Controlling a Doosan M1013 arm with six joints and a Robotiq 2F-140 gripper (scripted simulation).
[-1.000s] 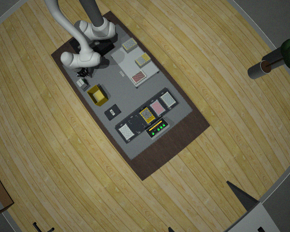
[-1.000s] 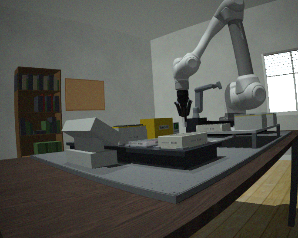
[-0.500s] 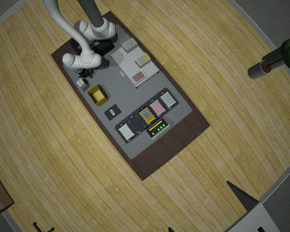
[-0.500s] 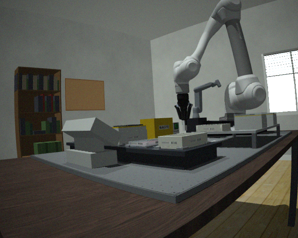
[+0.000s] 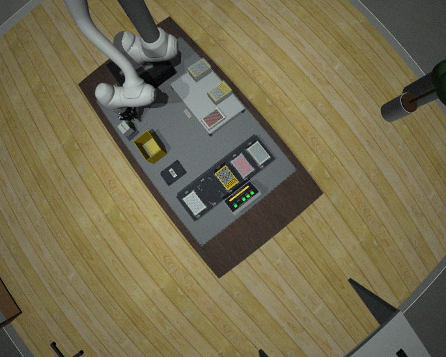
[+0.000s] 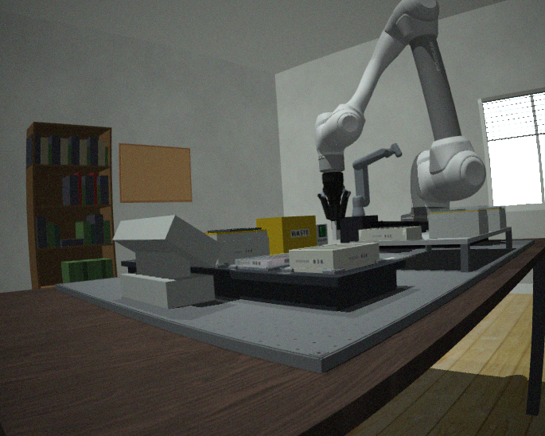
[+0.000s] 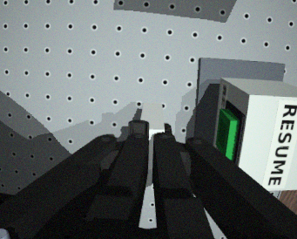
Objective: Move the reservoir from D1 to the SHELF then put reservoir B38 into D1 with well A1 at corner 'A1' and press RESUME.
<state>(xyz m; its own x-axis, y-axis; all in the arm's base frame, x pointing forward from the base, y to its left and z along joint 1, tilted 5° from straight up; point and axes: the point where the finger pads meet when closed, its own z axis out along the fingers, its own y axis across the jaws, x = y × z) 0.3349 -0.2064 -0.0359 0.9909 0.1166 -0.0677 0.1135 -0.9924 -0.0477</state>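
The resume post lies 70 mm to the right of my hand, 10 mm below it and 10 mm ahead of it. From my hand the other things lie so: yellow waste bin 220 mm ahead, 40 mm below, 20 mm to the right; RG nest 430 mm ahead, 80 mm below; shelf label 300 mm to the left, 150 mm ahead, 80 mm below.
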